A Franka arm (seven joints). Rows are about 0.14 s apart.
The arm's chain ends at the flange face. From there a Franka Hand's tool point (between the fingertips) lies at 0.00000 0.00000 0.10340 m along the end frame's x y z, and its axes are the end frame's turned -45 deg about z.
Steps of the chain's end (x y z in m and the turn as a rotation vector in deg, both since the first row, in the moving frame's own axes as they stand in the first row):
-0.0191, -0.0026, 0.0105, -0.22, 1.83, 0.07
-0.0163, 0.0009, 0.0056, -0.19, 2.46, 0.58
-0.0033, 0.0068, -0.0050, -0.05, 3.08, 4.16
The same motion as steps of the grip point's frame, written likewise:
-0.0096, -0.0127, 0.0104, -1.45, 1.14, 0.07
-0.0093, -0.0075, 0.0055, -1.87, 1.61, 0.58
-0.0034, 0.0066, -0.0051, -2.21, 2.14, 4.16

